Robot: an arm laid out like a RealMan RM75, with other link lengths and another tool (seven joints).
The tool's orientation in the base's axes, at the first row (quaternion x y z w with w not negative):
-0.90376 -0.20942 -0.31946 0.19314
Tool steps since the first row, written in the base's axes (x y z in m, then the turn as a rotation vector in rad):
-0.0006 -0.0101 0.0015 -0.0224 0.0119 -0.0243
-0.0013 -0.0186 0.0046 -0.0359 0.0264 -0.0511
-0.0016 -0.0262 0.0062 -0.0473 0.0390 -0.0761
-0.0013 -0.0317 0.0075 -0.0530 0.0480 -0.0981
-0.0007 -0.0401 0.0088 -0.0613 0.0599 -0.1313
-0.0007 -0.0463 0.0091 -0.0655 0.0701 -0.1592
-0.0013 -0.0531 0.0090 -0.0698 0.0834 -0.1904
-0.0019 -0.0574 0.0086 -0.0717 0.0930 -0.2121
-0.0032 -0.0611 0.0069 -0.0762 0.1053 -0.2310
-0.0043 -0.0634 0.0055 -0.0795 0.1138 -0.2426
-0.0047 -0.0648 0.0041 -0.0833 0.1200 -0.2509
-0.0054 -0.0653 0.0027 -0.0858 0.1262 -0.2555
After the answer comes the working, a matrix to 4 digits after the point.
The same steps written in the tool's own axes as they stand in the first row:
-0.0020 0.0078 -0.0063 -0.0288 -0.0160 0.0122
-0.0026 0.0139 -0.0129 -0.0523 -0.0291 0.0318
-0.0037 0.0198 -0.0179 -0.0736 -0.0400 0.0502
-0.0041 0.0243 -0.0214 -0.0899 -0.0457 0.0676
-0.0049 0.0313 -0.0261 -0.1146 -0.0527 0.0932
-0.0063 0.0365 -0.0293 -0.1333 -0.0573 0.1162
-0.0085 0.0419 -0.0328 -0.1535 -0.0639 0.1429
-0.0103 0.0453 -0.0349 -0.1667 -0.0682 0.1623
-0.0133 0.0481 -0.0361 -0.1792 -0.0767 0.1796
-0.0156 0.0498 -0.0367 -0.1870 -0.0830 0.1905
-0.0172 0.0510 -0.0366 -0.1935 -0.0883 0.1976
-0.0187 0.0514 -0.0362 -0.1968 -0.0938 0.2026

The tool's axes in the first row as the columns of a matrix, in the base's axes (rounded; the answer above uses it unrounded):
0.7082 0.5019 0.4965
0.2551 -0.8377 0.4829
0.6583 -0.2153 -0.7213

